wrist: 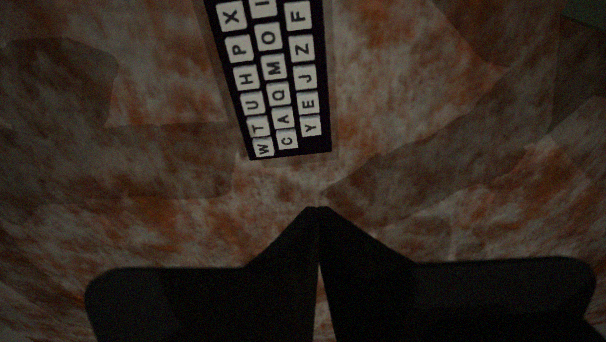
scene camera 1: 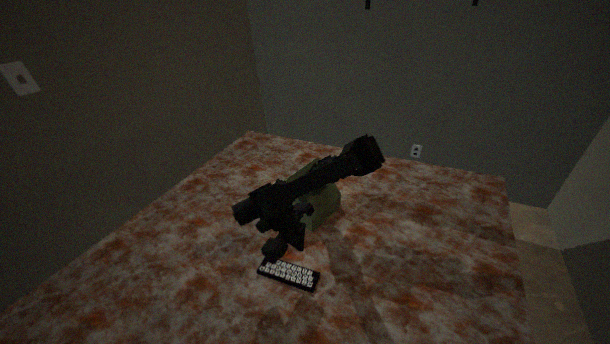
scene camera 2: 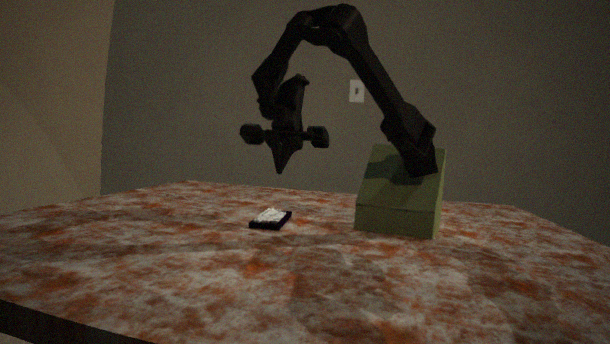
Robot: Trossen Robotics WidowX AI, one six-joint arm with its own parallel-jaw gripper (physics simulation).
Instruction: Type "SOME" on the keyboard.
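Pixels of known places: gripper, fingertip midpoint: [wrist: 316, 217] [scene camera 1: 301, 250] [scene camera 2: 278, 173]; arm's base, origin of the base link: [scene camera 2: 421, 164].
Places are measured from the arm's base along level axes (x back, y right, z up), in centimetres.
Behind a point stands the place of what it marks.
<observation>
A small black keyboard [scene camera 1: 289, 274] {x -32.5, y -5.0, z -13.3 cm} [scene camera 2: 270, 220] {x -30.7, y -9.9, z -13.5 cm} [wrist: 327, 125] {x -28.4, y -10.7, z -13.6 cm} with white keys lies flat on the table. In the wrist view its keys stand in three rows. The M key [wrist: 274, 67] {x -31.6, y -6.2, z -13.1 cm}, the O key [wrist: 269, 37] {x -31.7, y -4.5, z -13.1 cm} and the E key [wrist: 308, 103] {x -29.7, y -8.6, z -13.1 cm} show there; the S key does not show in that view. My gripper [scene camera 2: 279, 172] {x -29.9, y -8.4, z -3.7 cm} [wrist: 316, 217] {x -29.9, y -8.4, z -3.7 cm} is shut with nothing between its fingertips. It hangs well above the table, and its tips point down. In the wrist view the tips appear just beyond the keyboard's W, C and Y end, apart from the keys.
The arm's green wedge-shaped base block [scene camera 1: 325, 206] {x -6.1, y -5.8, z -8.3 cm} [scene camera 2: 395, 220] {x -5.0, y -6.3, z -11.8 cm} stands on the mottled orange and grey table [scene camera 1: 400, 240] {x -5.2, y -32.4, z -14.9 cm} [scene camera 2: 310, 280] {x -16.9, y -41.7, z -14.9 cm}, behind the keyboard in scene camera 1 and right of it in scene camera 2. Shadows of the arm fall across the table. Walls stand beyond.
</observation>
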